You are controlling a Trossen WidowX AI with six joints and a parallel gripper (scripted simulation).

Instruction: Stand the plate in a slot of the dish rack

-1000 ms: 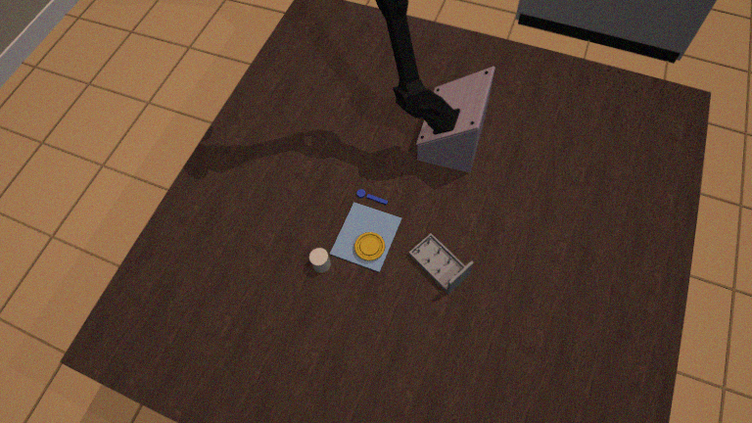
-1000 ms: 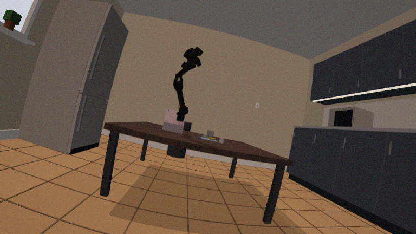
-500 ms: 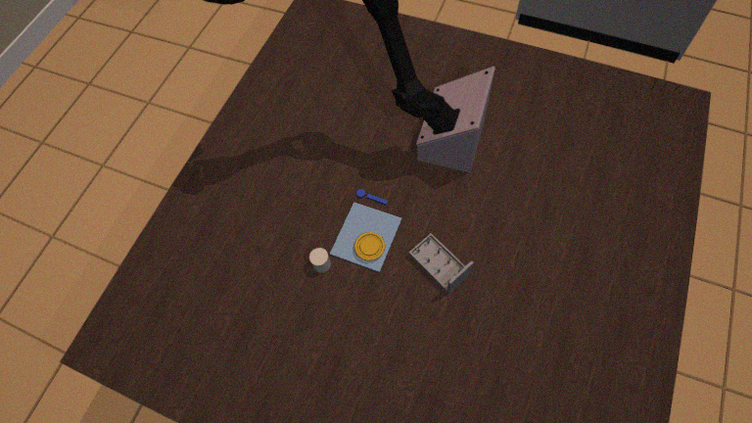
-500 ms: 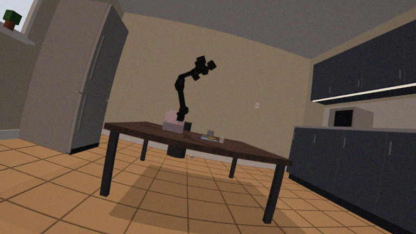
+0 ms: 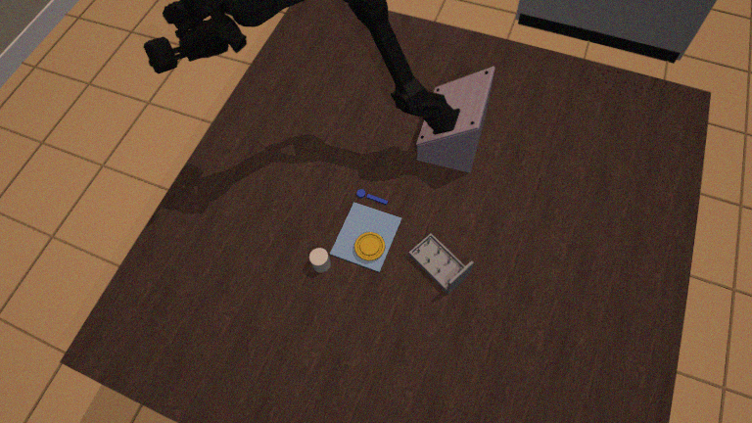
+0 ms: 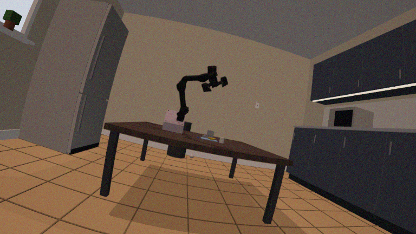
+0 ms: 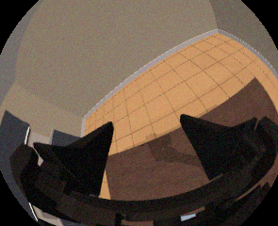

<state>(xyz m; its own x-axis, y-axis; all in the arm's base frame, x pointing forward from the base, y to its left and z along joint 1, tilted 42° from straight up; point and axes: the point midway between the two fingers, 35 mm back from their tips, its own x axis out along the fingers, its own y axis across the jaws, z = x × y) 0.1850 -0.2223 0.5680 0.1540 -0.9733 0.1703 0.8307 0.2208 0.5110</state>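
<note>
My gripper tip is 13 cm short of the yellow plate, 48 cm to the right of it and 37 cm above it. Also, from my gripper tip: cream cup (20 cm ahead, 38 cm to the left, 36 cm below); then grey dish rack (11 cm ahead, 65 cm to the left, 36 cm below); then light blue mat (10 cm ahead, 46 cm to the left, 38 cm below).
</note>
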